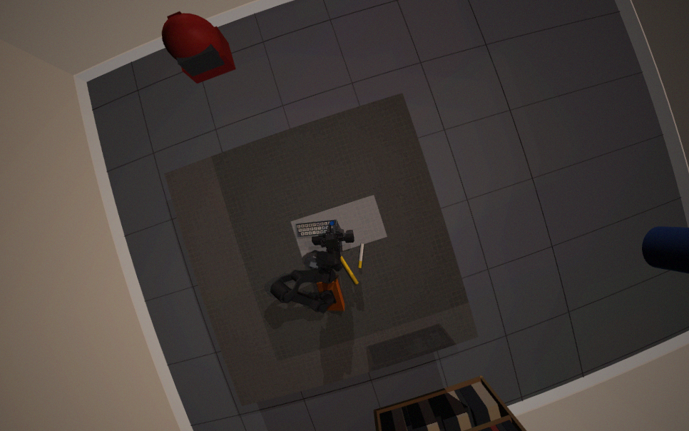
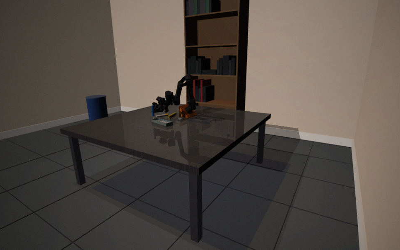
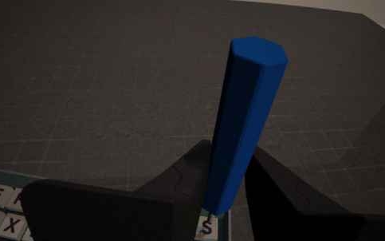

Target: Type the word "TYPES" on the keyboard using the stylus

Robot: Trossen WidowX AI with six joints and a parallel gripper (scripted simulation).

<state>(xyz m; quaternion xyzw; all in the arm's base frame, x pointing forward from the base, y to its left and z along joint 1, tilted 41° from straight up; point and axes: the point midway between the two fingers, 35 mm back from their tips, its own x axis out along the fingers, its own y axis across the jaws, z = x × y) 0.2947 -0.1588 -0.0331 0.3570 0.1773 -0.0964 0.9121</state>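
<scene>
My gripper tip is 10 mm past the grey tip and 60 mm above it. Also, from my gripper tip: white pen (220 mm behind, 50 mm to the right, 80 mm below); then small grey block (170 mm behind, 160 mm to the left, 80 mm below); then blue stylus (10 mm behind, 20 mm below).
</scene>
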